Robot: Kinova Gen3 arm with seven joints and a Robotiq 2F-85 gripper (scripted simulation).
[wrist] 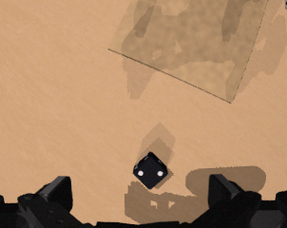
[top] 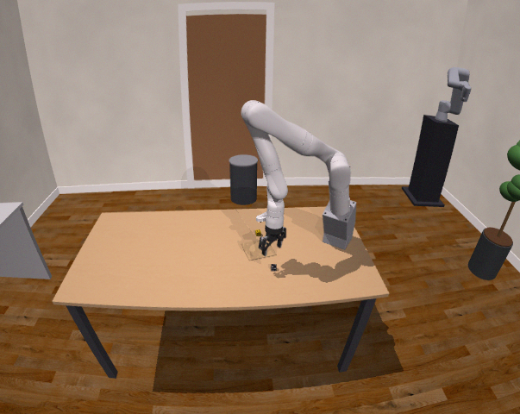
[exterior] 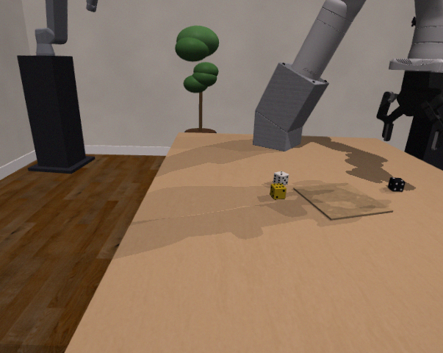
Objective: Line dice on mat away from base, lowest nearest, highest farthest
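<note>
Now: the black die 100 mm below my hand and 10 mm behind it. From my hand the other things lie so: white die (260 mm to the right, 100 mm below); then yellow die (270 mm to the right, 100 mm below, 70 mm ahead); then tan mat (140 mm to the right, 110 mm below, 60 mm ahead).
</note>
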